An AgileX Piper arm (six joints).
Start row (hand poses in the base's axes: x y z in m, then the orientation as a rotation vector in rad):
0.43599 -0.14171 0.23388 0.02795 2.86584 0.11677
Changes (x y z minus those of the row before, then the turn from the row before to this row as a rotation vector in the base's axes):
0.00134 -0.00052 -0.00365 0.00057 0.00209 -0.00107
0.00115 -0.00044 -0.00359 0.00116 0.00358 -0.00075
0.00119 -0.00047 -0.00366 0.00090 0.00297 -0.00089
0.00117 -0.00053 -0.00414 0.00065 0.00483 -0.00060
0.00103 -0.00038 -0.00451 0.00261 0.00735 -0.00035
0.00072 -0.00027 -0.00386 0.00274 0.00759 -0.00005
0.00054 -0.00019 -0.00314 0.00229 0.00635 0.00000
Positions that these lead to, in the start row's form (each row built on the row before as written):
0.43733 -0.14223 0.23023 0.02973 2.86785 0.11741
0.43848 -0.14267 0.22664 0.03127 2.87133 0.11899
0.43967 -0.14314 0.22298 0.03293 2.87421 0.12016
0.44084 -0.14367 0.21884 0.03425 2.87897 0.12106
0.44187 -0.14405 0.21433 0.03576 2.88616 0.12488
0.44259 -0.14432 0.21047 0.03689 2.89359 0.12897
0.44313 -0.14451 0.20733 0.03778 2.89980 0.13240

